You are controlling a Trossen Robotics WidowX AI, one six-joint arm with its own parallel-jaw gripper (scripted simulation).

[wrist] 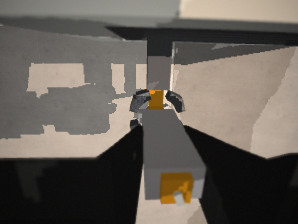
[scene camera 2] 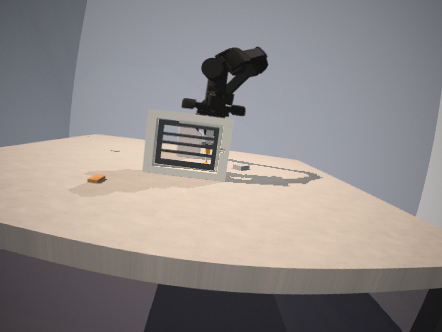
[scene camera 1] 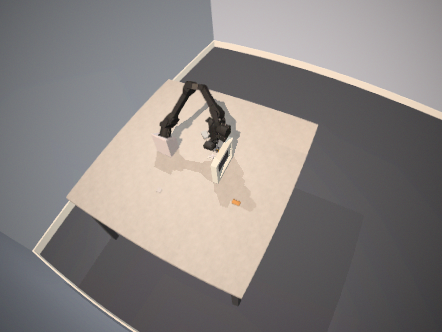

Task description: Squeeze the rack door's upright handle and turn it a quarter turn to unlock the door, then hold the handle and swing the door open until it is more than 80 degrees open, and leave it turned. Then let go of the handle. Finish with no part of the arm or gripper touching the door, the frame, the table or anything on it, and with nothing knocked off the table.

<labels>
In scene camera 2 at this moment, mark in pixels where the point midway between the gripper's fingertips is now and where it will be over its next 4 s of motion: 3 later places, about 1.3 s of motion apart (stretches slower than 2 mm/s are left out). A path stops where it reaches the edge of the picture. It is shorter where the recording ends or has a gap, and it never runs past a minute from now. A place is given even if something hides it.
My gripper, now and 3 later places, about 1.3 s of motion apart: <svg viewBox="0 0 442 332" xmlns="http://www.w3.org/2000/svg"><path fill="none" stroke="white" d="M209 135L207 135L192 132L170 129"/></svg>
</labels>
